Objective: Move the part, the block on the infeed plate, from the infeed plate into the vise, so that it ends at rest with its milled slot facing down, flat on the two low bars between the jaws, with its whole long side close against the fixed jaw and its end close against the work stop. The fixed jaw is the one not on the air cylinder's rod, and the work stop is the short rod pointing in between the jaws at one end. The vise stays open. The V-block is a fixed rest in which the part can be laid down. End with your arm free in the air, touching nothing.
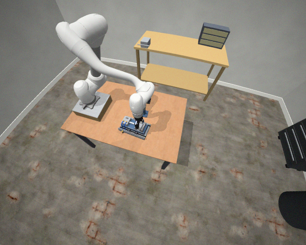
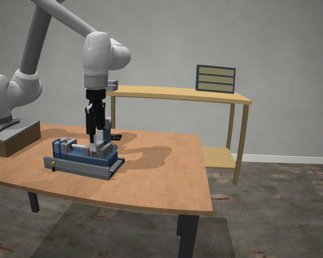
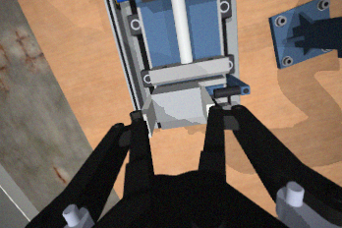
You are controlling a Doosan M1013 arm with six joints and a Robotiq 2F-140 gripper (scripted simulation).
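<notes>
Now: hand 3 cm above the part. Also, from my hand: work stop (7 cm to the left, 3 cm below); moving jaw (4 cm behind, 2 cm to the left, 4 cm below); fixed jaw (3 cm ahead, 2 cm to the left, 4 cm below).
</notes>
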